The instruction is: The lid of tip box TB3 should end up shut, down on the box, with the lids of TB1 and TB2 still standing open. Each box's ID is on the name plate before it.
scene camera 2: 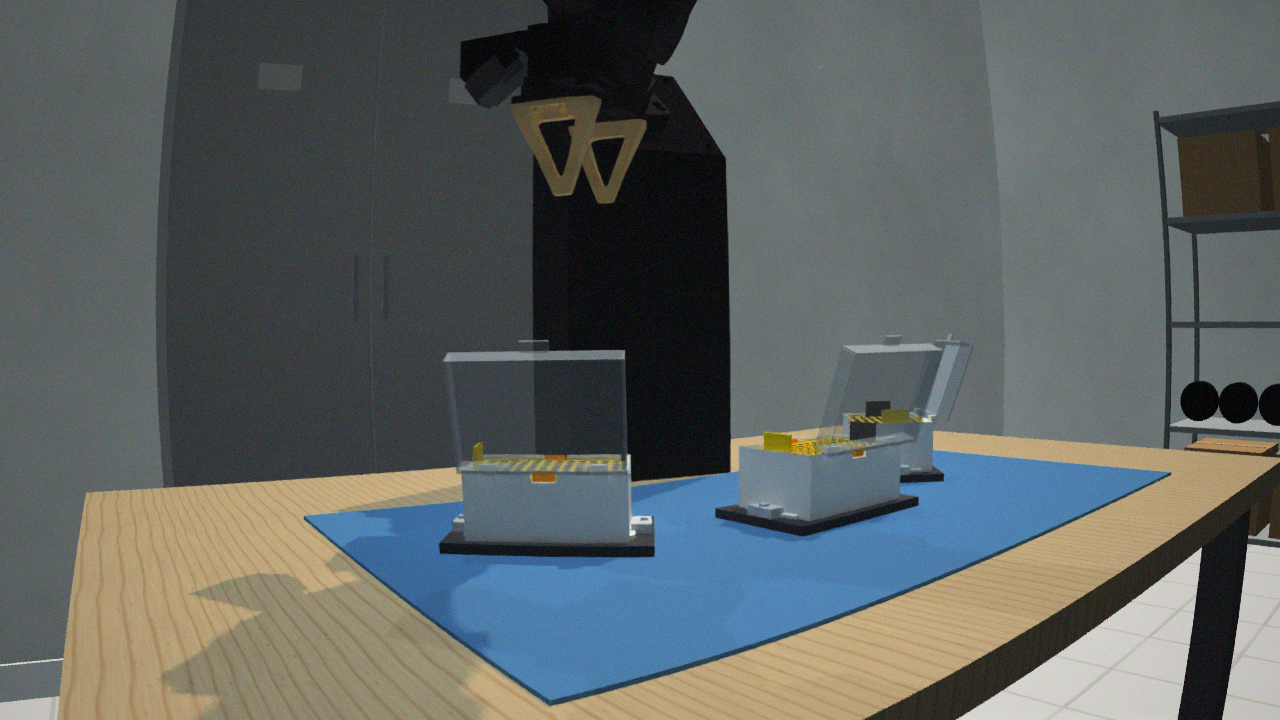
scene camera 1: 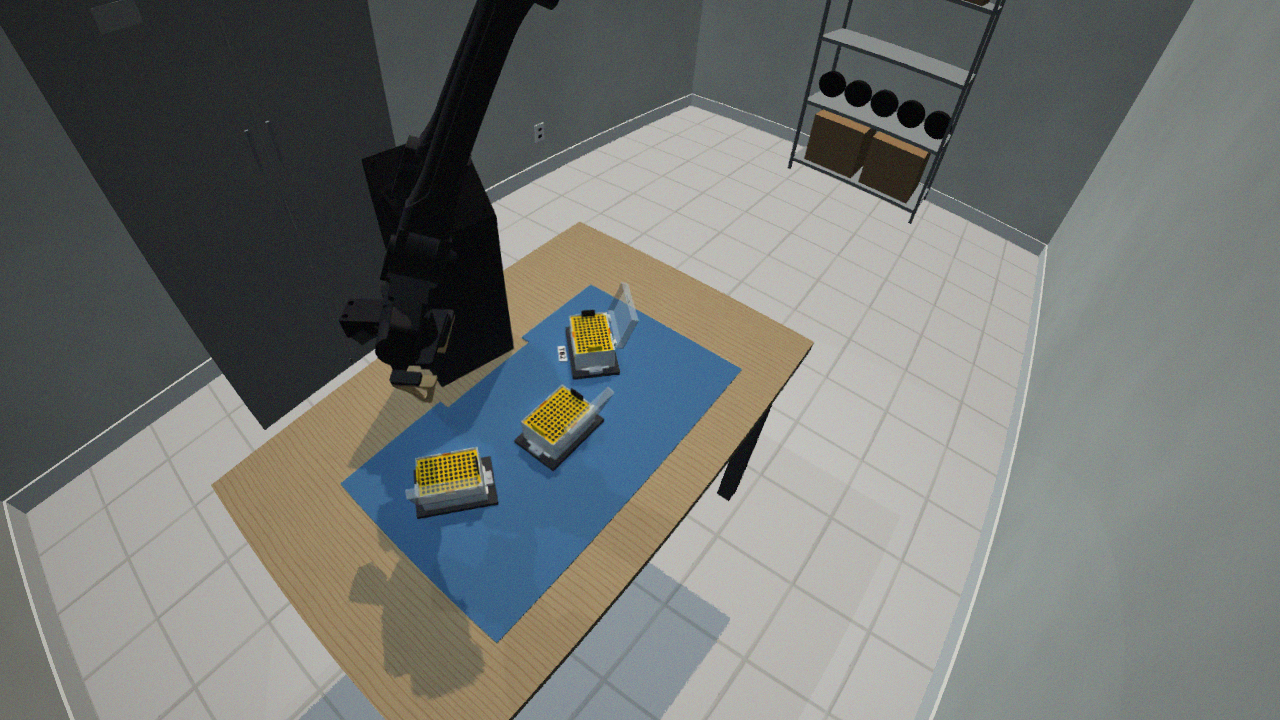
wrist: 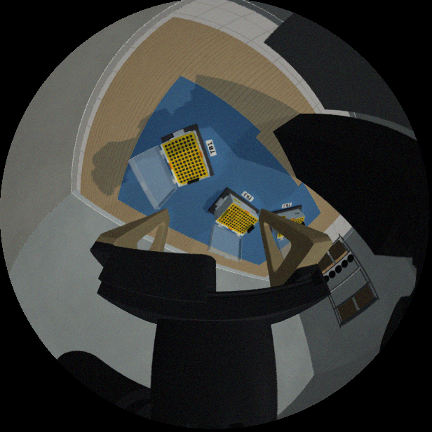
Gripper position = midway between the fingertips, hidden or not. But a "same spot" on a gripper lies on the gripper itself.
gripper: scene camera 2 585, 199; scene camera 1; wrist
same spot on blue mat: [scene camera 1: 495, 562] = [scene camera 2: 614, 605]
same spot on gripper: [scene camera 1: 400, 378] = [wrist: 103, 263]
